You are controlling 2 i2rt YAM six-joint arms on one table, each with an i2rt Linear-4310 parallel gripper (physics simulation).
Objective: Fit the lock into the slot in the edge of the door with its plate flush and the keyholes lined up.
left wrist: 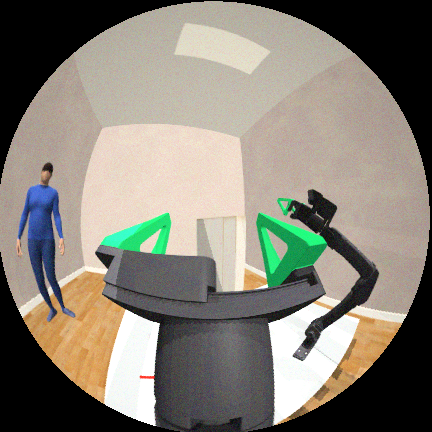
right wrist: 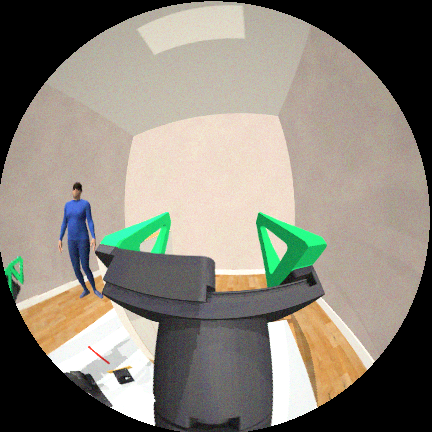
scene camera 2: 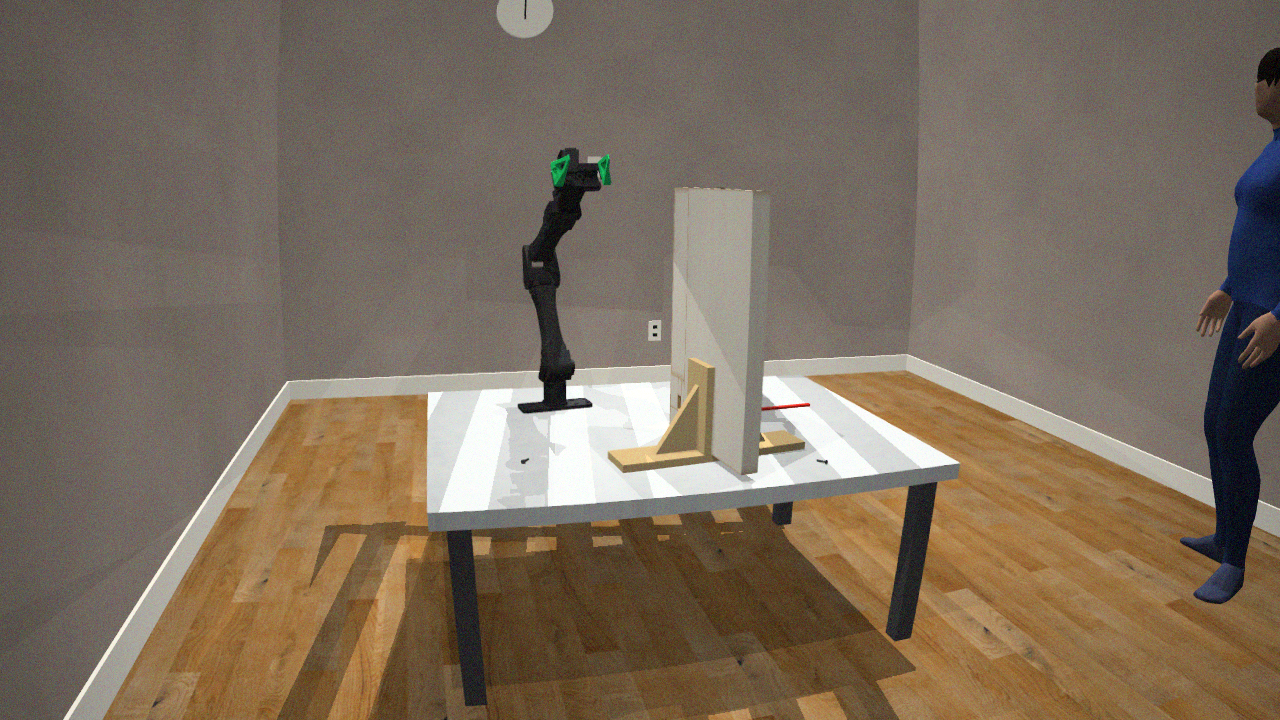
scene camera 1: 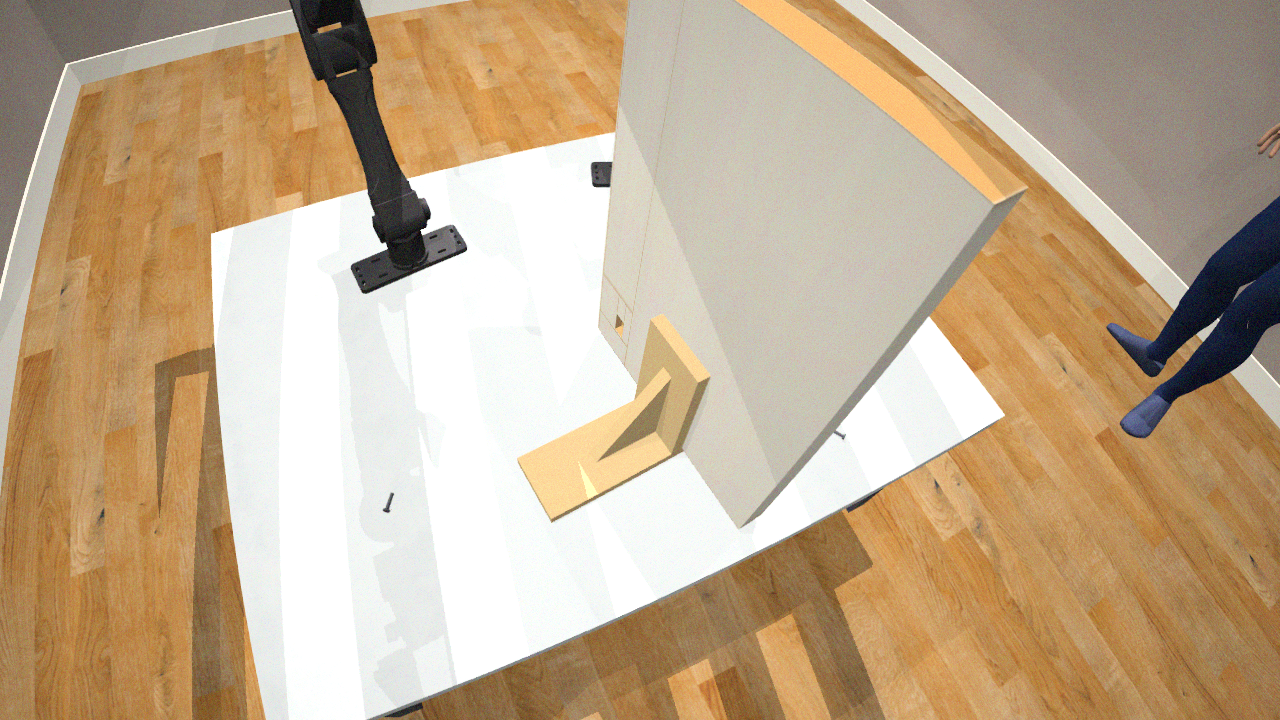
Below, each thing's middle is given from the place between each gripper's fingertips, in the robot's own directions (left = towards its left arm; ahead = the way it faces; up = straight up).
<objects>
My right hand is 22 cm short of the door [scene camera 1: 797, 214], 22 cm to the right of it and 36 cm above it. From my right hand the other things lie so: tan wooden bracket [scene camera 1: 575, 469] 22 cm ahead, 22 cm to the left, 57 cm below.
My left hand is 390 mm short of the door, 280 mm above it and 210 mm to the left of it. Round my left hand: tan wooden bracket 490 mm below, 390 mm ahead, 210 mm to the right.
</objects>
